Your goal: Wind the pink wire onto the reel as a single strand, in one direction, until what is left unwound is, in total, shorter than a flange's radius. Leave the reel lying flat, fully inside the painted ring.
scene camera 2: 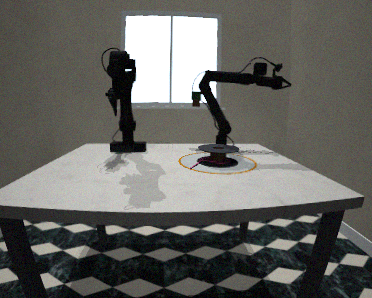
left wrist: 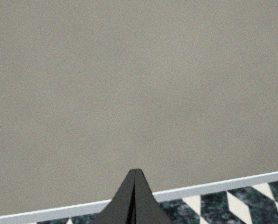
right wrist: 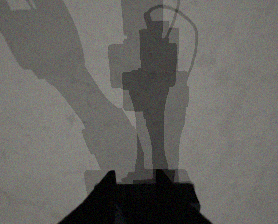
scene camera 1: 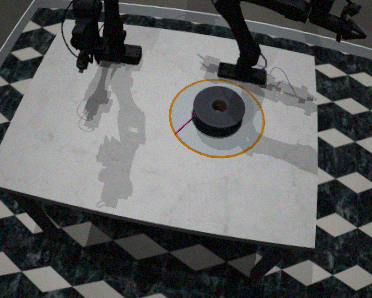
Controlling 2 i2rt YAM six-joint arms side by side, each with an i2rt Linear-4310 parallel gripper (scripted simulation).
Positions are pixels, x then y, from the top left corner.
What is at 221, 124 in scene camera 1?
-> A dark reel.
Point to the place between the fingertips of my right gripper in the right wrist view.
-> At 135, 178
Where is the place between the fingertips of my left gripper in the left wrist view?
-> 136, 177
